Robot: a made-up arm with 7 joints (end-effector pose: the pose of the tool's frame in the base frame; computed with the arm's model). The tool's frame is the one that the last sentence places.
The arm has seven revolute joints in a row. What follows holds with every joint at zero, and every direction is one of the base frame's.
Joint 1 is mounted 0.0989 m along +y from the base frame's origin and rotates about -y.
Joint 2 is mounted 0.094 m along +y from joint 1 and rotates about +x.
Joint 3 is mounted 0.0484 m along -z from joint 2 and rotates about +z.
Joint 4 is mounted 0.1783 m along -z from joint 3 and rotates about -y.
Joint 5 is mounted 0.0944 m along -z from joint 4 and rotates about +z.
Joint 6 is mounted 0.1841 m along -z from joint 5 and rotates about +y.
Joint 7 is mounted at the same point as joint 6 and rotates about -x.
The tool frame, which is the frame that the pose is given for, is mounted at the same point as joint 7; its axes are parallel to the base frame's.
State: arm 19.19 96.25 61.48 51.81 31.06 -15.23 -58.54
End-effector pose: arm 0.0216 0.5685 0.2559 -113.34 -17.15 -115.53
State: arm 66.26 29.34 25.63 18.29 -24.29 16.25 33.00
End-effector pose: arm 0.4067 0.4665 -0.0928 -0.65 -67.80 4.80
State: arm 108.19 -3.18 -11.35 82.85 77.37 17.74 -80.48
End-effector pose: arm 0.1605 0.1241 0.3379 -114.62 -26.21 107.71
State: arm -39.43 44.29 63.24 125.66 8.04 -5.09 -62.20
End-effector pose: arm 0.1391 0.3825 0.0087 -173.31 -23.62 -103.17
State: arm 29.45 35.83 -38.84 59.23 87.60 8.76 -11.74
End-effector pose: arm 0.3527 0.2873 -0.2455 -44.01 -42.55 50.83
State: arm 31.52 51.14 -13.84 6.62 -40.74 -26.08 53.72
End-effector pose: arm 0.1948 0.5800 -0.2580 4.52 -2.44 -58.52
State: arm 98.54 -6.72 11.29 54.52 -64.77 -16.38 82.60
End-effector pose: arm 0.3535 0.1916 0.2780 78.23 -5.02 -127.94
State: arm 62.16 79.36 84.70 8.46 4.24 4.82 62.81
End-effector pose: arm 0.0483 0.6940 -0.0212 -149.77 -28.68 171.99
